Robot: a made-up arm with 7 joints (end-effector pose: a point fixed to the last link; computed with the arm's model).
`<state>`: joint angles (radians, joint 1 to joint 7).
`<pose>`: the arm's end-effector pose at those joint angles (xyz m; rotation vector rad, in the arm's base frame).
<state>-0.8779 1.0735 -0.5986 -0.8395 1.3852 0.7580 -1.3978</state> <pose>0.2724 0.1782 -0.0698 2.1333 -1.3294 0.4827</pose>
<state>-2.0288 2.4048 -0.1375 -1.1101 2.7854 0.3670 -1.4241</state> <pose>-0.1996 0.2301 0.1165 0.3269 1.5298 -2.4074</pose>
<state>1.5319 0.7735 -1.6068 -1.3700 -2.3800 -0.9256 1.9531</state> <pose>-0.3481 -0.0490 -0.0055 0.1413 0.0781 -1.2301</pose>
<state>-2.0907 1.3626 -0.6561 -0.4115 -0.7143 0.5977 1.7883</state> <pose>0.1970 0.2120 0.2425 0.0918 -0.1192 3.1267</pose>
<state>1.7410 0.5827 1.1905 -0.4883 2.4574 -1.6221 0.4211</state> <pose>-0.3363 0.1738 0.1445 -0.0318 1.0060 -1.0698</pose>
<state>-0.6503 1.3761 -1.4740 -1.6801 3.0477 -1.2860 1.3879</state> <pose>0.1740 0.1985 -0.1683 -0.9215 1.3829 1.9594</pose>
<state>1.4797 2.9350 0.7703 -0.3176 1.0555 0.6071 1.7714</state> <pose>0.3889 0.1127 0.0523 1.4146 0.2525 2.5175</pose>
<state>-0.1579 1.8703 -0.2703 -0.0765 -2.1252 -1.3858 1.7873</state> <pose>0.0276 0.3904 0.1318 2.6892 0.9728 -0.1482</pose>
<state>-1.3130 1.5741 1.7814 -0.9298 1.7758 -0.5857 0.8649</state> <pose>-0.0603 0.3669 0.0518 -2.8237 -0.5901 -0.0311</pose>
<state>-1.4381 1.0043 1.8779 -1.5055 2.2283 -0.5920 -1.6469</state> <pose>0.0725 0.3108 -0.0096 1.8286 -0.9936 -2.2561</pose>
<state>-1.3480 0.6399 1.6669 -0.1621 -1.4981 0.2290 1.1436</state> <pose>0.3412 0.1901 -0.0640 0.7223 0.7264 2.0698</pose>
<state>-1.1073 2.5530 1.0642 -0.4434 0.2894 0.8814 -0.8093</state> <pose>-0.2497 0.1659 0.2325 -1.1176 -0.1931 -2.2209</pose>
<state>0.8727 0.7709 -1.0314 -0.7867 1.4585 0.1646 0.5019</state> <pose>-0.2383 0.1064 -0.2497 2.0218 1.9154 0.3838</pose>
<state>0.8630 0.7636 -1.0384 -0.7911 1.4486 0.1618 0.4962</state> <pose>-0.2365 0.1033 -0.2526 2.0151 1.8899 0.3719</pose>
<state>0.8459 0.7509 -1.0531 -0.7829 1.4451 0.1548 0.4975</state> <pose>-0.2344 0.0995 -0.2575 2.0104 1.8707 0.3698</pose>
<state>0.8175 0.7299 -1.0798 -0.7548 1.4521 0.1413 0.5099</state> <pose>-0.2318 0.0946 -0.2656 2.0095 1.8612 0.3832</pose>
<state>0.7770 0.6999 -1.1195 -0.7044 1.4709 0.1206 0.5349</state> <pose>-0.2283 0.0887 -0.2769 2.0141 1.8604 0.4151</pose>
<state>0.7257 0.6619 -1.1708 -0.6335 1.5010 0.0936 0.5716</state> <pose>-0.2232 0.0821 -0.2908 2.0246 1.8633 0.4674</pose>
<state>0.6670 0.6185 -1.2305 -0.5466 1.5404 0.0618 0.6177</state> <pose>-0.2163 0.0754 -0.3060 2.0403 1.8635 0.5414</pose>
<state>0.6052 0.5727 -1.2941 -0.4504 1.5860 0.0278 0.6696</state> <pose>-0.2076 0.0693 -0.3211 2.0573 1.8556 0.6357</pose>
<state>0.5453 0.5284 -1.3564 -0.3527 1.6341 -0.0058 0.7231</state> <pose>-0.1974 0.0643 -0.3348 2.0709 1.8377 0.7455</pose>
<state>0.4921 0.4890 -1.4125 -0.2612 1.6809 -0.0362 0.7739</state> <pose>-0.1868 0.0608 -0.3461 2.0772 1.8125 0.8610</pose>
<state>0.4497 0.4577 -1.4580 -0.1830 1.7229 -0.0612 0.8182</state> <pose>-0.1774 0.0589 -0.3542 2.0753 1.7865 0.9704</pose>
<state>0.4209 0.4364 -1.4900 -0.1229 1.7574 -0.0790 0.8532</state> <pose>-0.1704 0.0585 -0.3593 2.0689 1.7677 1.0624</pose>
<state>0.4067 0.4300 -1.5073 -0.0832 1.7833 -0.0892 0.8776</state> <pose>-0.1670 0.0613 -0.3610 2.0663 1.7599 1.1340</pose>
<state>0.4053 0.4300 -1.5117 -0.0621 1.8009 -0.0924 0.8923</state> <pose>-0.1669 0.0640 -0.3606 2.0645 1.7681 1.1793</pose>
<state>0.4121 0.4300 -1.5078 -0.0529 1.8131 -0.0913 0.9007</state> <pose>-0.1690 0.0651 -0.3594 2.0609 1.7898 1.2039</pose>
